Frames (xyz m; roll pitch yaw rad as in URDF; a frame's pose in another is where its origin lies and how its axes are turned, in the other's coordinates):
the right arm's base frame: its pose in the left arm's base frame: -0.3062 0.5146 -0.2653 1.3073 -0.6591 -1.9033
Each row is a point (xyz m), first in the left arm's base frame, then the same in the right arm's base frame.
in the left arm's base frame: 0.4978 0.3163 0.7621
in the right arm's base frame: 0.5699 1.0433 -0.5727
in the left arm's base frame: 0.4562 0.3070 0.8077
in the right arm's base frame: 0.6155 1.0554 -0.5319
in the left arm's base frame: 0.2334 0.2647 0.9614
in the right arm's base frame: 0.7987 1.0549 -0.3282
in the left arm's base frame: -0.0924 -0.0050 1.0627
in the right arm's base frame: 1.1464 0.8613 -0.1526
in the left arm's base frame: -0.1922 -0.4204 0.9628
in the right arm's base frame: 1.4214 0.5444 -0.2809
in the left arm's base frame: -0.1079 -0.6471 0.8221
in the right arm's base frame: 1.4828 0.3666 -0.4880
